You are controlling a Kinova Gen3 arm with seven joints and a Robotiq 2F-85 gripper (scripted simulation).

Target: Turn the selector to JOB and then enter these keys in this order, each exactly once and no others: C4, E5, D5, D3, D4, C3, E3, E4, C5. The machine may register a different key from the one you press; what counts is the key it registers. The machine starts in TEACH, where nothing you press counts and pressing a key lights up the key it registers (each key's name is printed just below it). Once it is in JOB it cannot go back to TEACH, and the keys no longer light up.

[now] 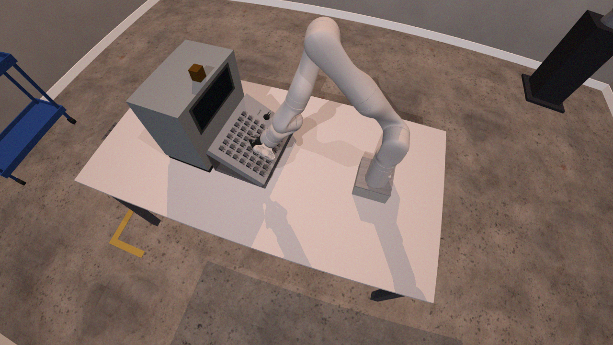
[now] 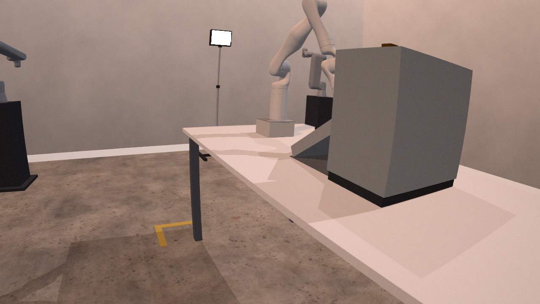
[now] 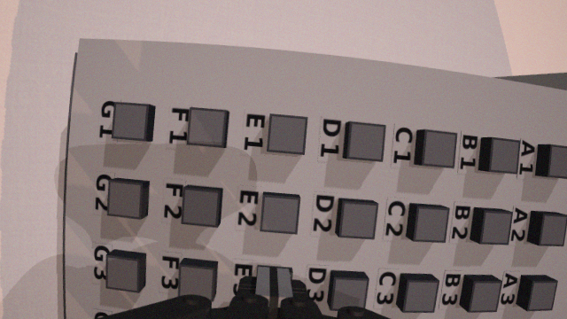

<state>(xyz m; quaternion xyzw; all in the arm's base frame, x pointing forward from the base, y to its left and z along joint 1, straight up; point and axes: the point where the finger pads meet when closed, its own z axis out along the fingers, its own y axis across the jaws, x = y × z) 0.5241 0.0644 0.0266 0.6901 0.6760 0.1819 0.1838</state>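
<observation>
Now: hand 2 cm above the key E3 and 1 cm short of it. The rest, counted from my hand: key E5: 7 cm to the right, 2 cm below, 1 cm ahead; key C3: 7 cm ahead, 2 cm above; key D3: 4 cm ahead.
</observation>
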